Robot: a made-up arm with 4 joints.
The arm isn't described. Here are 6 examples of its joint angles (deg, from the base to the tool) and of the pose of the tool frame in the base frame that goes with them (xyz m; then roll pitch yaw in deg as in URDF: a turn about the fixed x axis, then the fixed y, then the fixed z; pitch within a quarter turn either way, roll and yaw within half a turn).
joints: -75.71 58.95 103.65 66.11
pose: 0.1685 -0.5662 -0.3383 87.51 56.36 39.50
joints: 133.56 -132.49 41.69 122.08
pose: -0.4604 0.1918 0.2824 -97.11 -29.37 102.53
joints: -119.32 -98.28 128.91 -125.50
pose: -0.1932 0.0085 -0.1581 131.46 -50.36 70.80
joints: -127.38 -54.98 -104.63 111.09
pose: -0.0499 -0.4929 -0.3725 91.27 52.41 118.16
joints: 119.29 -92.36 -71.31 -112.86
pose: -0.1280 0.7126 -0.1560 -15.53 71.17 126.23
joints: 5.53 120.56 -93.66 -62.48
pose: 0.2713 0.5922 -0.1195 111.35 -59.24 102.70
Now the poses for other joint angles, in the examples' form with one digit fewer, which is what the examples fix.
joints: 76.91 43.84 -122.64 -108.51
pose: -0.067 0.530 0.398 -81.1 -35.7 -54.7
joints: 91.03 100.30 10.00 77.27
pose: 0.110 0.604 0.135 -23.2 9.8 89.2
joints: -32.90 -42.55 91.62 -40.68
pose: 0.507 -0.346 0.325 -42.2 -42.5 59.3
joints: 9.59 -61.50 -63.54 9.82
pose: 0.181 -0.088 -0.285 49.2 51.9 -34.2
